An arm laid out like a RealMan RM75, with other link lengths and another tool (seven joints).
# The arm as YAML. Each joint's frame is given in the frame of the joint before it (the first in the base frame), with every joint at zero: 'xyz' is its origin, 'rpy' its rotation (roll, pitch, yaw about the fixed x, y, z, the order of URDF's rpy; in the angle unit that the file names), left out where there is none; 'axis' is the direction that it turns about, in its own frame. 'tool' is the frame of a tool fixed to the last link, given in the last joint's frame.
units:
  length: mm
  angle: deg
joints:
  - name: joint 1
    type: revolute
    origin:
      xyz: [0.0, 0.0, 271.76]
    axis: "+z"
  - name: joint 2
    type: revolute
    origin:
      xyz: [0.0, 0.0, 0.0]
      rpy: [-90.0, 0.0, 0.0]
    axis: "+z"
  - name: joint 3
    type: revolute
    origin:
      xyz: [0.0, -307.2, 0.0]
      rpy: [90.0, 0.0, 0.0]
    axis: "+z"
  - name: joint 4
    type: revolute
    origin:
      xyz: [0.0, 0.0, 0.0]
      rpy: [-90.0, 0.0, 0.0]
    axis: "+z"
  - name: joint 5
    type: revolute
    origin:
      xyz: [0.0, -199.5, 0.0]
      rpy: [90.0, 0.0, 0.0]
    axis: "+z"
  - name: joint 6
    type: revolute
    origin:
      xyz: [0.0, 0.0, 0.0]
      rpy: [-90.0, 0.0, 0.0]
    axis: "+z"
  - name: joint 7
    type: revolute
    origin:
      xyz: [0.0, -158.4, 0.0]
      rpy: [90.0, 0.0, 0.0]
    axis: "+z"
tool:
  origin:
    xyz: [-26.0, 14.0, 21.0]
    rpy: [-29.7, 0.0, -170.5]
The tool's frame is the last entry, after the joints.
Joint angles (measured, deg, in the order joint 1, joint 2, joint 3, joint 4, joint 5, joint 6, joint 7), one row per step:
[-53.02, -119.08, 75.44, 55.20, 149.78, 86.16, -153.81]
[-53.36, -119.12, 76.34, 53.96, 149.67, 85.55, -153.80]
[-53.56, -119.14, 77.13, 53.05, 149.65, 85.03, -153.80]
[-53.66, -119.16, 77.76, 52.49, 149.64, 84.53, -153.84]
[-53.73, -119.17, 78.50, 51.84, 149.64, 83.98, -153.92]
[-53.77, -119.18, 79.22, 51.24, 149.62, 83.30, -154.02]
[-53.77, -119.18, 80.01, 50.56, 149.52, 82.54, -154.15]
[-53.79, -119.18, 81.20, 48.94, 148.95, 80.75, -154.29]
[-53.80, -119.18, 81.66, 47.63, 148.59, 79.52, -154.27]
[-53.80, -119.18, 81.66, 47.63, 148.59, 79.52, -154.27]
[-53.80, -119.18, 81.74, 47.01, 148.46, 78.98, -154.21]
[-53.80, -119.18, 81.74, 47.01, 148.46, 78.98, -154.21]
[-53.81, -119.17, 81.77, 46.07, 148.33, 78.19, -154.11]
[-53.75, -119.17, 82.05, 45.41, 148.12, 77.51, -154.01]
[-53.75, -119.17, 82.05, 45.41, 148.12, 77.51, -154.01]
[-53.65, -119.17, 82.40, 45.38, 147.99, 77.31, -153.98]
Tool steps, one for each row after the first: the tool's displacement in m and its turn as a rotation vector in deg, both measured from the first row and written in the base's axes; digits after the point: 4 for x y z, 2 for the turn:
[-0.0016, -0.0010, -0.0036, -0.62, 0.61, -0.01]
[-0.0034, -0.0017, -0.0062, -1.05, 1.20, -0.07]
[-0.0047, -0.0020, -0.0081, -1.22, 1.62, -0.20]
[-0.0066, -0.0025, -0.0102, -1.41, 2.13, -0.27]
[-0.0084, -0.0026, -0.0122, -1.45, 2.56, -0.39]
[-0.0106, -0.0029, -0.0145, -1.50, 2.96, -0.43]
[-0.0146, -0.0031, -0.0195, -1.41, 3.16, -0.29]
[-0.0180, -0.0032, -0.0226, -1.29, 3.15, 0.05]
[-0.0180, -0.0032, -0.0226, -1.29, 3.15, 0.05]
[-0.0197, -0.0032, -0.0238, -1.20, 3.12, 0.26]
[-0.0197, -0.0032, -0.0238, -1.20, 3.12, 0.26]
[-0.0224, -0.0030, -0.0253, -1.03, 3.08, 0.60]
[-0.0246, -0.0033, -0.0269, -0.98, 3.09, 0.71]
[-0.0246, -0.0033, -0.0269, -0.98, 3.09, 0.71]
[-0.0253, -0.0037, -0.0276, -1.04, 3.16, 0.57]

